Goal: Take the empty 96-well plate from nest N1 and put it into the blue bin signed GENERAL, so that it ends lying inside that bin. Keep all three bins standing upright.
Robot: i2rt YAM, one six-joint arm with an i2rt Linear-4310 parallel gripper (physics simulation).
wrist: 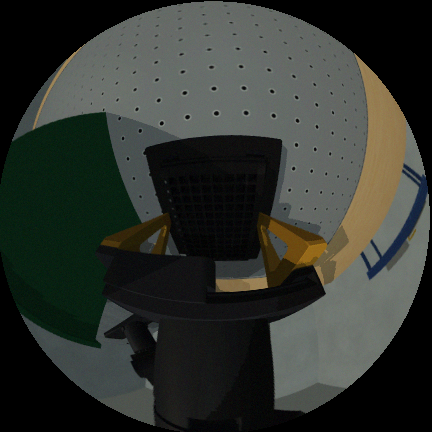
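Where they show: gripper, between the fingertips: [213, 217]; arm's base, origin of its link: [132, 322].
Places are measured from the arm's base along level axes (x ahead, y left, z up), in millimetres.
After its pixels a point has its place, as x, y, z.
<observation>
A black 96-well plate [217, 205] {201, -232, -131} with a grid of dark wells sits in a black nest [217, 147] {252, -240, -137} in the middle of the wrist view; it is too dark to tell the plate's edge from the nest. My gripper [213, 217] {185, -224, -134} is open. Its two orange fingers stand wide apart, one at each side of the near part of the plate, and hold nothing. Whether the fingertips are above the plate or level with it is hard to tell. The blue bin signed GENERAL cannot be made out in this view.
A large dark green block-like body [60, 215] {261, -121, -59} stands close at the left of the plate. The nest is on a grey perforated board [225, 75] {320, -260, -149} with a wooden border [382, 140] at the right. A blue frame [407, 230] stands beyond the border at the far right.
</observation>
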